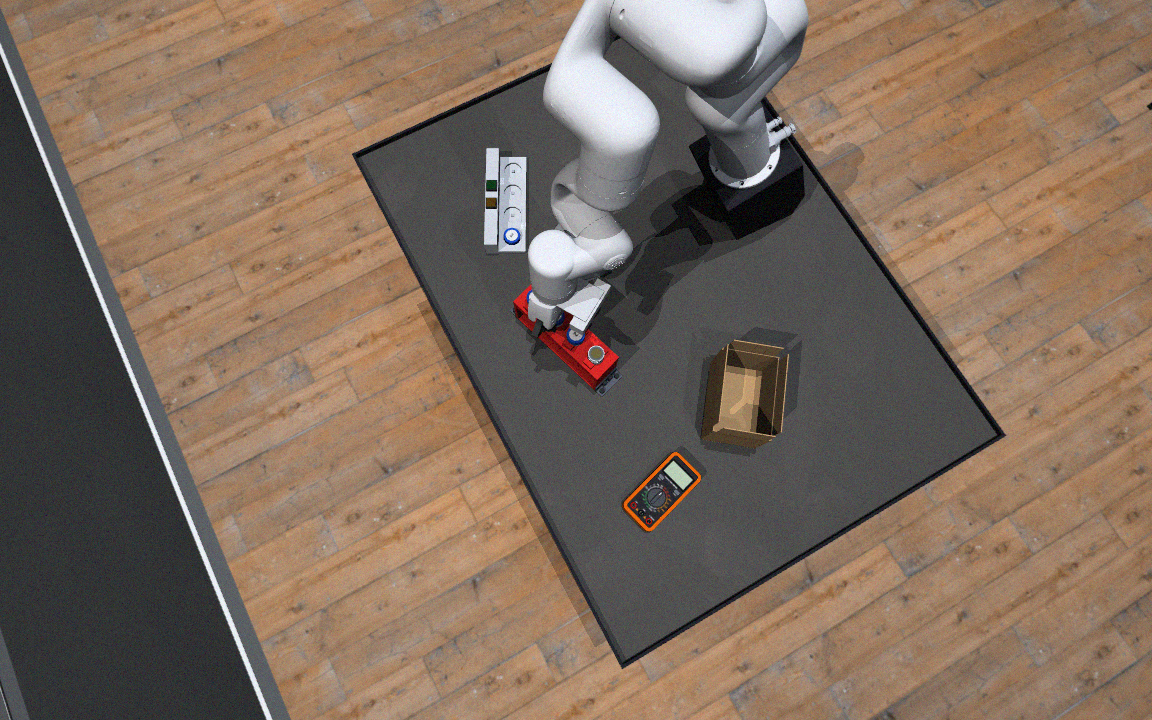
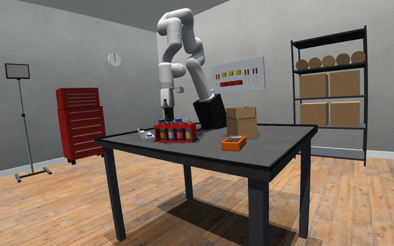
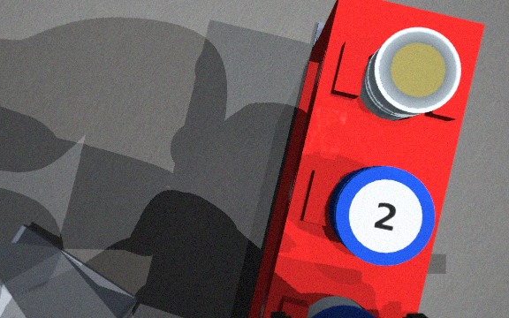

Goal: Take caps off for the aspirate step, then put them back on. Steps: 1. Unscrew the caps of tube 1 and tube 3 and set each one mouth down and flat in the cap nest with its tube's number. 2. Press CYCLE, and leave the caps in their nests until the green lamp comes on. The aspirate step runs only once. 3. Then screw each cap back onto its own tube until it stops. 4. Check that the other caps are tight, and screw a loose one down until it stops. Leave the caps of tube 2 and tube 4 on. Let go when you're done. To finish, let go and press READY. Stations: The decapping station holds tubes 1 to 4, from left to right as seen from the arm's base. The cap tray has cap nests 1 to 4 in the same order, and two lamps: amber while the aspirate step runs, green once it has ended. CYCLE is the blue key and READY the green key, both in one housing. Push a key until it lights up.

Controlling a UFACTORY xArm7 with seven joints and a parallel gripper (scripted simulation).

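Right now the blue key is 14 cm behind my hand, 12 cm to the right of it and 6 cm below it. From my hand the other things lie so: green key: 14 cm behind, 16 cm to the right, 6 cm below; then key housing: 12 cm behind, 14 cm to the right, 8 cm below; then orange multimeter: 6 cm behind, 37 cm to the left, 11 cm below.
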